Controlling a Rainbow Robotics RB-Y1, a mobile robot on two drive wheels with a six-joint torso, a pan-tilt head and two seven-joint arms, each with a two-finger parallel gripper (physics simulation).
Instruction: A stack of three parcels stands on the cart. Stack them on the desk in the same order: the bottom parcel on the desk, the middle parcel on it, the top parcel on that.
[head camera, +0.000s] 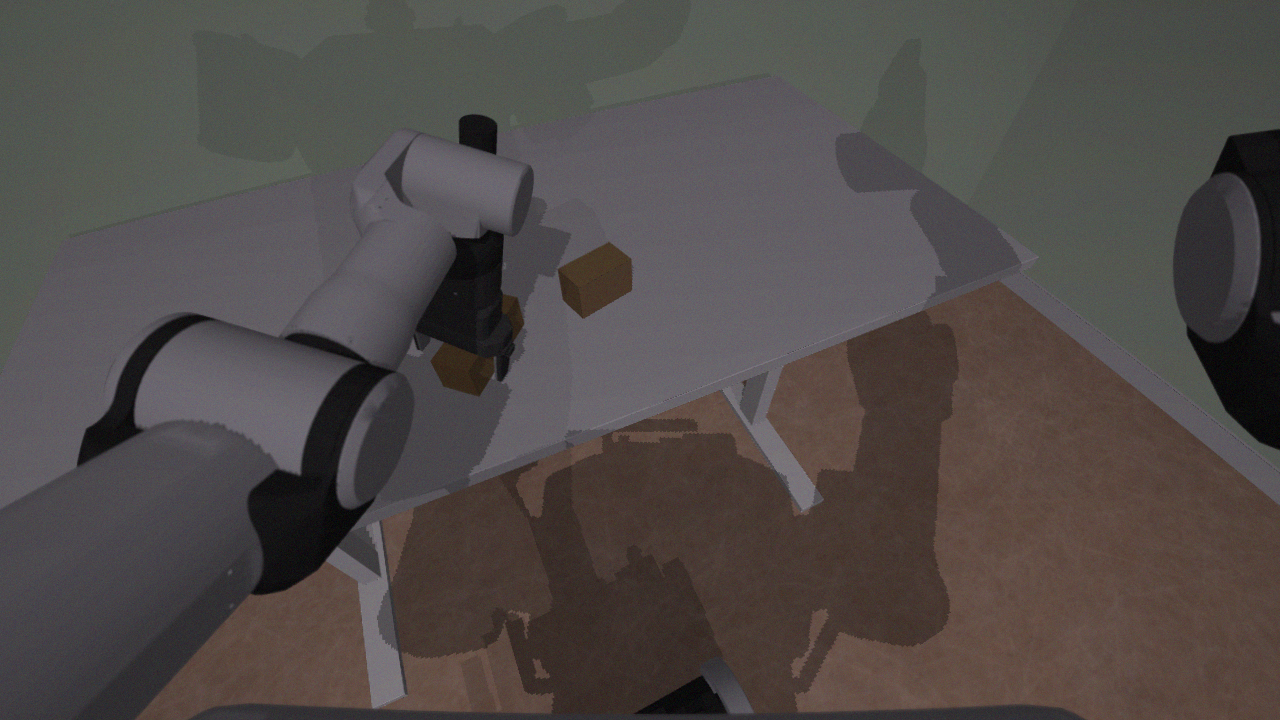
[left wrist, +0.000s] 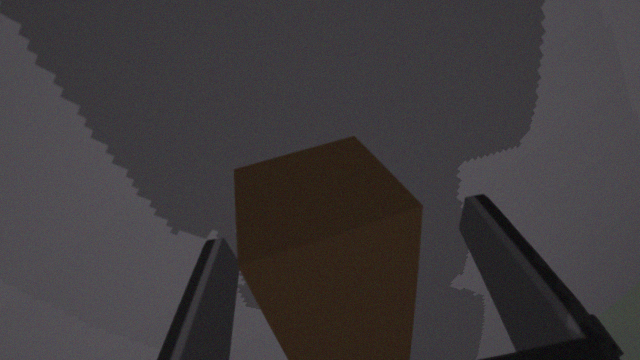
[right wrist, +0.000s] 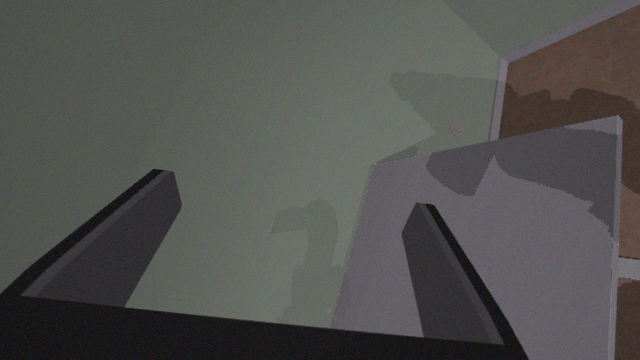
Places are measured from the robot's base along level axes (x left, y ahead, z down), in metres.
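Pixels of known places: left gripper, fingertip midpoint: (head camera: 462, 360) (left wrist: 344, 233); right gripper, fingertip midpoint: (right wrist: 295, 203).
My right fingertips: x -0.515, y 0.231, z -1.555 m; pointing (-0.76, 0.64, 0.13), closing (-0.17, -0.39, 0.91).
Ahead of a thing's pixels: the offset from my right fingertips to its top centre. Level surfaces: height alone.
A long brown parcel {dx +0.469, dy +0.251, dz +0.552 m} (head camera: 462, 368) (left wrist: 330, 230) lies on the grey desk {dz +0.604 m} (head camera: 716, 197) (right wrist: 530, 240), partly hidden by my left arm in the head view. My left gripper (head camera: 460, 361) (left wrist: 344, 233) is open and empty, pointing down at this parcel; in the left wrist view the parcel shows between the two fingers. How deep the fingertips reach beside it is hard to tell. A shorter brown parcel {dx +0.291, dy +0.288, dz +0.544 m} (head camera: 595, 279) lies apart on the desk, to the right. My right gripper (right wrist: 295, 203) is open and empty, up near the wall. A third parcel and the cart do not show.
The desk's front edge runs slantwise across the head view, with white desk legs (head camera: 774, 438) below it. The green wall (head camera: 760, 35) (right wrist: 225, 100) stands behind the desk. The brown floor {dz +1.553 m} (head camera: 1056, 492) lies in front. My right arm (head camera: 1221, 259) is at the far right.
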